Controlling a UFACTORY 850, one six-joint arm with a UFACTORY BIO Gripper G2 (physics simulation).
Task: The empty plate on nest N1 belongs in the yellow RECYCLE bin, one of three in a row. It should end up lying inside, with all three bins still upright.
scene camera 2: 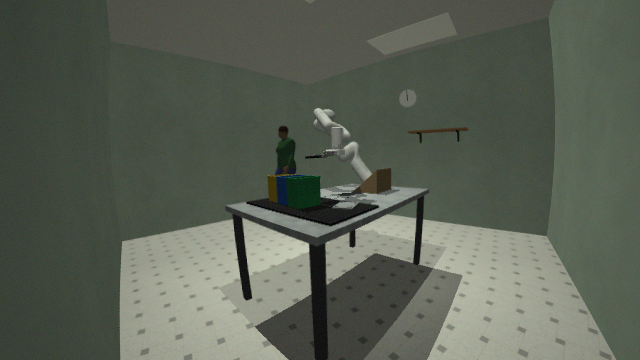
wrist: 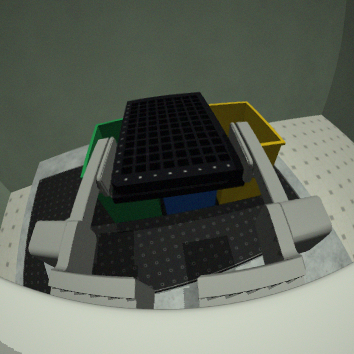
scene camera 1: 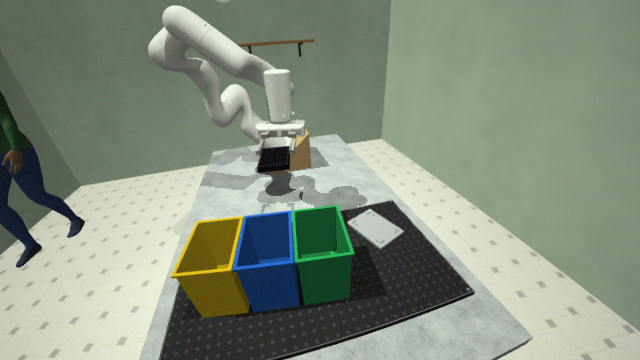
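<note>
The black plate [scene camera 1: 274, 160] [scene camera 2: 313, 157] [wrist: 170, 130] is held level in the air by its sides. My gripper [scene camera 1: 276, 151] [scene camera 2: 324, 154] [wrist: 176, 159] is shut on it, high above the table behind the bins. The yellow bin [scene camera 1: 215, 295] [scene camera 2: 272, 190] [wrist: 255, 122] stands upright at the left end of the row in scene camera 1. The blue bin [scene camera 1: 272, 287] [scene camera 2: 282, 193] [wrist: 190, 201] stands upright in the middle, and the green bin [scene camera 1: 325, 280] [scene camera 2: 304, 193] [wrist: 134, 209] upright at the right. The pale nest [scene camera 1: 375, 228] [scene camera 2: 345, 205] holds no plate. The plate partly hides the bins in the wrist view.
The bins and nest are on a black perforated mat [scene camera 1: 420, 270] [scene camera 2: 332, 217] [wrist: 55, 200] on the grey table [scene camera 1: 480, 330] [scene camera 2: 280, 226]. A brown wedge block [scene camera 1: 301, 152] [scene camera 2: 383, 181] stands at the arm's base. A person [scene camera 1: 30, 170] [scene camera 2: 285, 152] is beyond the table.
</note>
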